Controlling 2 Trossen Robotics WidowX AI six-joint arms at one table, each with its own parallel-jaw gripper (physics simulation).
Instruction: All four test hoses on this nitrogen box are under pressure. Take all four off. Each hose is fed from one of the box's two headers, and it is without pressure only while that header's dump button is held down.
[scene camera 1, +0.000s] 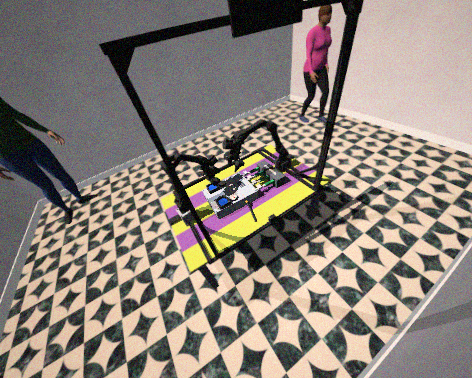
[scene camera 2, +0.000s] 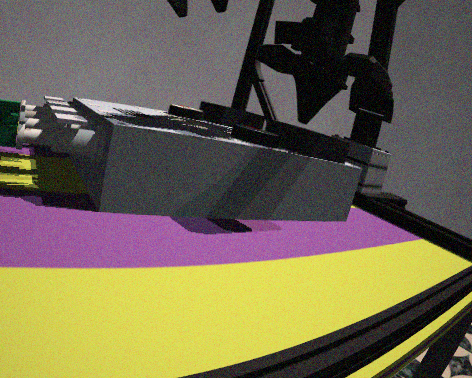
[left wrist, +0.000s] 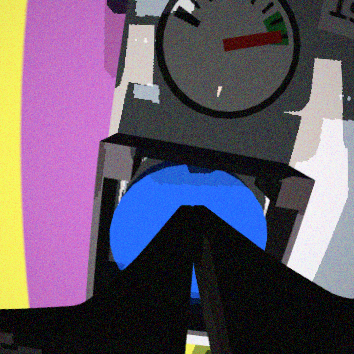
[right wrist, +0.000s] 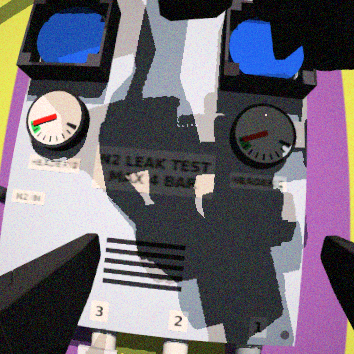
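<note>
The left gripper, which appears in both the left wrist view and the right wrist view, is shut and holds nothing. While the right gripper holds nothing too, it is open. A blue dump button is part of the visible scene.
</note>
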